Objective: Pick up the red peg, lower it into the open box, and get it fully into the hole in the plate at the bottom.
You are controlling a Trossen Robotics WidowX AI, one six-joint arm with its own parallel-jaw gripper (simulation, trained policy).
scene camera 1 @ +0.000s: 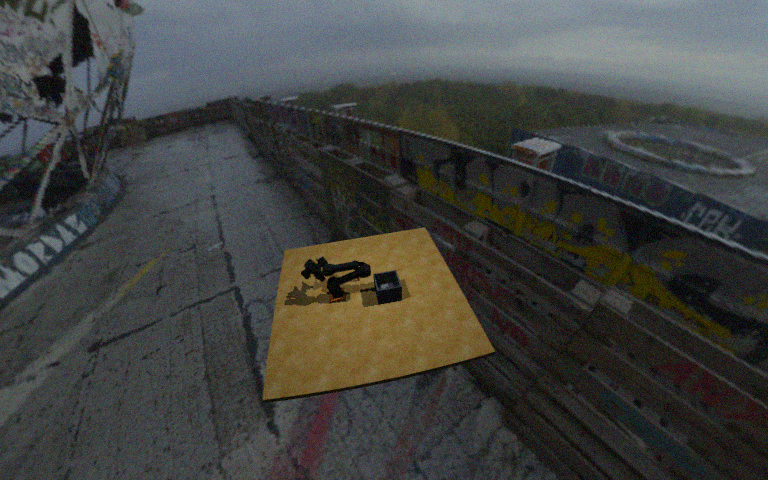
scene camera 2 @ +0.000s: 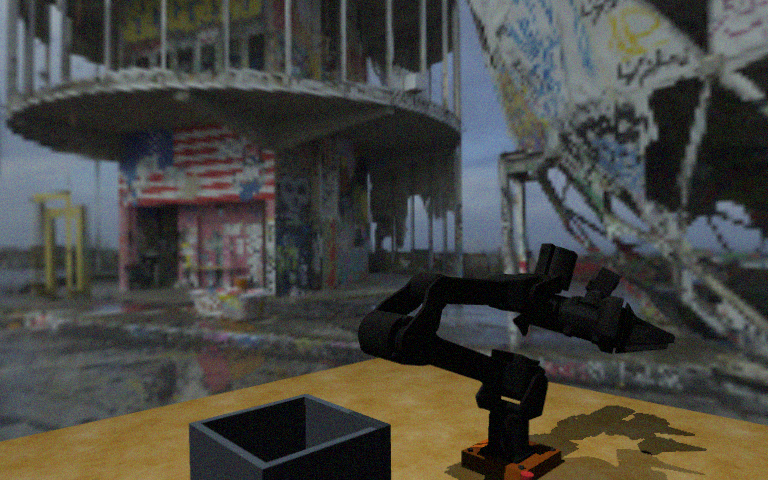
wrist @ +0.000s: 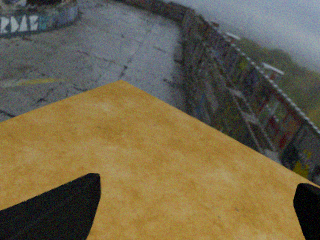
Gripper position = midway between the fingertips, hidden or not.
In view: the gripper point(scene camera 2: 670, 342) and a box point(scene camera 2: 303, 430).
The box also shows in scene camera 1 point(scene camera 1: 393, 294). The gripper shows as well in the wrist view point(wrist: 200, 191). The wrist view does not show the box: it is out of frame.
